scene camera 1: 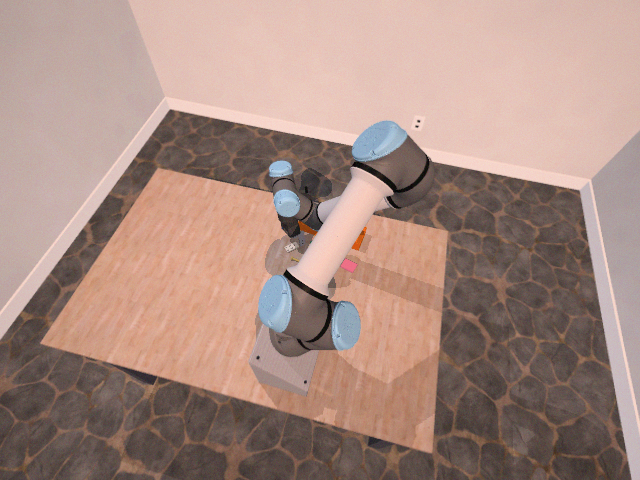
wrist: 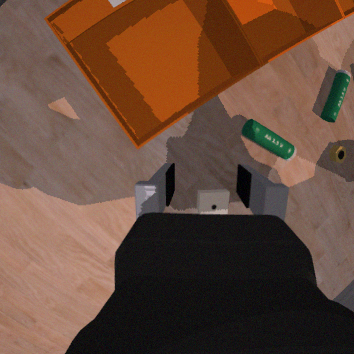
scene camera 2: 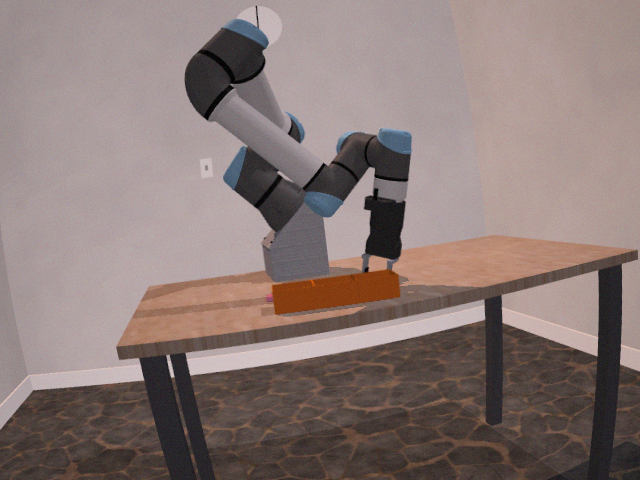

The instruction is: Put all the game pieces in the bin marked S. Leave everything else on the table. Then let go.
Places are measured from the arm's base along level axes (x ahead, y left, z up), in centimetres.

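Where they show: gripper, fingertip midpoint: [scene camera 1: 298, 240] [wrist: 205, 177]; arm's base at its link origin: [scene camera 2: 292, 211].
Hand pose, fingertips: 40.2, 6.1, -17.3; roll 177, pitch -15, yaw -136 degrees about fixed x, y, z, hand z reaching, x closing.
Each offset is from my fingertips to the top centre of the thing, as dx, dy, dz. "pt": to the spot under its first point.
A pale domino @[-3.2, +2.2, +0.0] [wrist: 213, 200] with a dark dot lies on the table, partly hidden by the gripper body in the wrist view. White dotted domino surface @[pt -3.5, +2.1, -0.1] [scene camera 1: 291, 247] also shows in scene camera 1; whether it is one piece or two is unclear. My gripper [wrist: 205, 177] [scene camera 2: 377, 268] is open and empty, pointing down low over the table, with the domino's visible end in line with the gap between its fingers. The orange divided bin @[+6.9, -11.8, +3.9] [wrist: 155, 65] [scene camera 2: 336, 295] [scene camera 1: 360, 239] stands beside it. No letter S is readable. A white patch @[pt +11.6, -3.5, +3.5] [wrist: 117, 2] at the bin is cut off and unclear.
Two green batteries @[-2.0, -5.8, +0.7] [wrist: 269, 139] @[-4.2, -14.1, +0.7] [wrist: 335, 96] lie beside the bin. A small brass piece @[-9.1, -11.0, +0.1] [wrist: 340, 153] is near them. A thin yellow piece @[-8.4, -0.4, +0.6] [scene camera 1: 294, 259] lies near the domino. A pink block @[-7.2, -20.4, +0.3] [scene camera 1: 348, 265] lies near the bin. The arm hides part of the bin in scene camera 1.
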